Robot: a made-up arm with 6 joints. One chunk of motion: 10 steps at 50 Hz.
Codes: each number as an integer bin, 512 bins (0 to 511) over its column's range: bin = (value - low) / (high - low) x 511, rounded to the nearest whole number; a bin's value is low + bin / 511 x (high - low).
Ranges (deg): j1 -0.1..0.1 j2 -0.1..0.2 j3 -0.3..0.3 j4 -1..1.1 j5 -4.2..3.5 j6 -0.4..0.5
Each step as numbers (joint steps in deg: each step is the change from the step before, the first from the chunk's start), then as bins.
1 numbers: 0.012 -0.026 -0.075 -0.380 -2.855 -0.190
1 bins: 286 126 192 151 89 119
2 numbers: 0.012 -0.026 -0.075 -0.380 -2.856 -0.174
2 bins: 286 126 192 151 89 128
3 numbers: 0.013 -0.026 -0.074 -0.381 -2.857 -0.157
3 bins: 289 126 192 151 89 138
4 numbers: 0.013 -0.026 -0.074 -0.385 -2.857 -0.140
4 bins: 289 126 192 150 89 148
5 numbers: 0.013 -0.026 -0.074 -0.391 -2.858 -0.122
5 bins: 289 126 192 148 89 158
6 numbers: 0.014 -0.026 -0.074 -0.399 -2.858 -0.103
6 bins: 291 126 192 146 89 169
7 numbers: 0.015 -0.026 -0.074 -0.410 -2.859 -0.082
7 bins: 294 126 192 144 89 181
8 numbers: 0.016 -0.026 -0.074 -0.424 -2.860 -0.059
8 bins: 296 126 192 140 89 194
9 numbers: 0.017 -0.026 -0.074 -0.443 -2.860 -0.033
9 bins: 299 126 192 136 89 208
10 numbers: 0.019 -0.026 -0.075 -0.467 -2.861 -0.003
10 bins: 304 126 192 130 89 225
